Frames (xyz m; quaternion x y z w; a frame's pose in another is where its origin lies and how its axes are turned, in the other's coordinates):
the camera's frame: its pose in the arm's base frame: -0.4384 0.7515 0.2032 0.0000 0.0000 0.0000 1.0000
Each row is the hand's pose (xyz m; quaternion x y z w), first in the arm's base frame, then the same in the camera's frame.
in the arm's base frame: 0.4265 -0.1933 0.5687 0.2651 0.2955 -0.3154 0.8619
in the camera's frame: 0.8649 -0.9448 0.3655 0.2651 0.2955 -0.3154 0.8619
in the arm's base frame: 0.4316 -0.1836 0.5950 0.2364 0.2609 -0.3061 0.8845
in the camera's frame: 0.8700 -0.9351 0.3918 0.2364 0.2609 -0.3061 0.8845
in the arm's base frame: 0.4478 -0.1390 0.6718 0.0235 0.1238 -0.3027 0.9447
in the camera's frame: 0.8862 -0.8905 0.4686 0.0235 0.1238 -0.3027 0.9447
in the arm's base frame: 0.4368 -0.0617 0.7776 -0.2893 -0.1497 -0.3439 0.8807
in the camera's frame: 0.8752 -0.8132 0.5744 -0.2893 -0.1497 -0.3439 0.8807
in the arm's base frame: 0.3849 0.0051 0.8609 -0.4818 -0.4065 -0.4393 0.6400
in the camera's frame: 0.8233 -0.7464 0.6577 -0.4818 -0.4065 -0.4393 0.6400
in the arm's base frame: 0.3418 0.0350 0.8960 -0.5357 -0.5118 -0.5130 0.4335
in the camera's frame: 0.7802 -0.7165 0.6928 -0.5357 -0.5118 -0.5130 0.4335
